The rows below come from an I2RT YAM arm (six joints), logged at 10 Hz.
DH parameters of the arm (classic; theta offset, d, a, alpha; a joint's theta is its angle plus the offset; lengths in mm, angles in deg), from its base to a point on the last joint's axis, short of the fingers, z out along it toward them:
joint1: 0 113.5 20 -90
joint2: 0 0 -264 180
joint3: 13.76 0 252.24 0
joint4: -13.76 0 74 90
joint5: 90 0 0 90
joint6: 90 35.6 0 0
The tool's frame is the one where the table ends.
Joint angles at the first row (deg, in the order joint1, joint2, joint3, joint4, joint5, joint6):
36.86 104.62 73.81 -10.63 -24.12 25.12
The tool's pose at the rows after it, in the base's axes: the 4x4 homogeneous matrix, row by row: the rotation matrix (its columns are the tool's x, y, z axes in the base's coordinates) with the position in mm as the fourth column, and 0 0 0 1 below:
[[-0.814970 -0.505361 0.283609 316.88], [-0.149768 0.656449 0.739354 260.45], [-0.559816 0.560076 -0.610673 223.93], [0 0 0 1]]
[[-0.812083 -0.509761 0.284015 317.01], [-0.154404 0.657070 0.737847 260.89], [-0.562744 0.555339 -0.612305 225.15], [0 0 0 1]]
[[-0.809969 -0.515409 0.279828 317.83], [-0.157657 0.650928 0.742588 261.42], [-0.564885 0.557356 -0.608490 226.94], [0 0 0 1]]
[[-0.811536 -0.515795 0.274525 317.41], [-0.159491 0.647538 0.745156 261.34], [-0.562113 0.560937 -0.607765 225.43], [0 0 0 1]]
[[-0.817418 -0.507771 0.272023 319.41], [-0.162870 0.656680 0.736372 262.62], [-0.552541 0.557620 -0.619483 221.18], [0 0 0 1]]
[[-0.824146 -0.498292 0.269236 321.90], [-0.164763 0.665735 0.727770 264.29], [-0.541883 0.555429 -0.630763 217.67], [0 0 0 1]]
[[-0.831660 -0.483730 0.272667 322.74], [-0.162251 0.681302 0.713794 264.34], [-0.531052 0.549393 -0.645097 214.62], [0 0 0 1]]
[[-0.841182 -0.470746 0.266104 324.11], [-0.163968 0.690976 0.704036 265.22], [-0.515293 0.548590 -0.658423 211.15], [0 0 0 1]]
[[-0.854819 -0.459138 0.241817 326.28], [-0.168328 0.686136 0.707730 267.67], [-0.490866 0.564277 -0.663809 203.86], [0 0 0 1]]
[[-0.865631 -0.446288 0.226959 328.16], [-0.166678 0.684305 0.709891 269.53], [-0.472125 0.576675 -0.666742 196.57], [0 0 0 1]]
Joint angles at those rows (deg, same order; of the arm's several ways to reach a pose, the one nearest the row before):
37.35 105.28 74.74 -11.64 -24.56 24.38
37.40 105.29 75.08 -12.05 -24.44 24.02
37.35 105.38 75.55 -12.29 -24.87 23.80
37.35 105.42 75.26 -12.04 -25.20 23.83
37.35 106.31 75.70 -12.45 -24.85 23.82
37.35 107.29 76.44 -13.04 -24.53 23.93
37.35 107.76 76.65 -13.68 -23.70 24.22
37.35 108.51 77.18 -14.54 -23.46 24.48
37.35 109.91 77.61 -14.58 -24.57 25.04
37.35 111.12 77.69 -14.06 -25.26 25.73

